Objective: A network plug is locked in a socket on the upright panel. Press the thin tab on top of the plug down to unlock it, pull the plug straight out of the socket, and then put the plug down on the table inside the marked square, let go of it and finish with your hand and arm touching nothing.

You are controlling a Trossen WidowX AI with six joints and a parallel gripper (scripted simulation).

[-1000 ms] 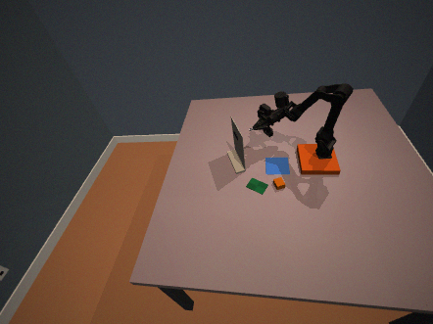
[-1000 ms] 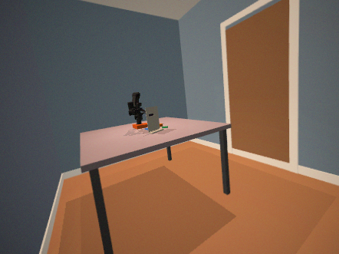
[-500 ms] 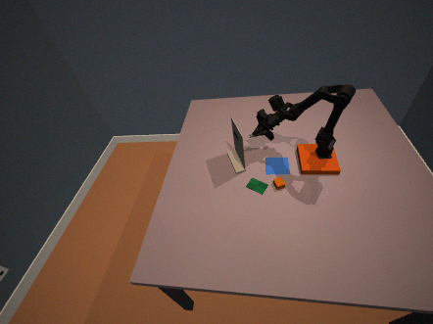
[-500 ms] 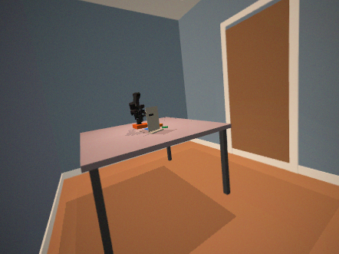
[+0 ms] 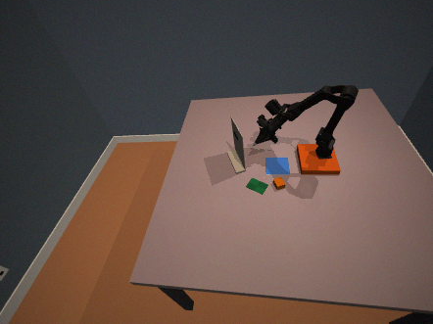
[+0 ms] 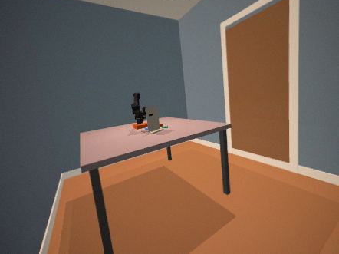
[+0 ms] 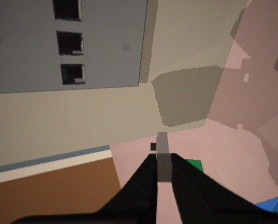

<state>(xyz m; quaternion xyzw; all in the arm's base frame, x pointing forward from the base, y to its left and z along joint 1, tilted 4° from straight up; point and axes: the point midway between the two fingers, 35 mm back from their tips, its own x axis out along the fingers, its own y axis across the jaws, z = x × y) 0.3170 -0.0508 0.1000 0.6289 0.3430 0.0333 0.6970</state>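
The blue marked square is 13 cm below my gripper tip, 10 cm behind it and 5 cm to the left of it. Round my gripper tip: grey network plug: 1 cm ahead; upright panel: 10 cm ahead, 2 cm to the right, 2 cm below; flat green patch: 17 cm to the left, 13 cm below, 2 cm ahead.
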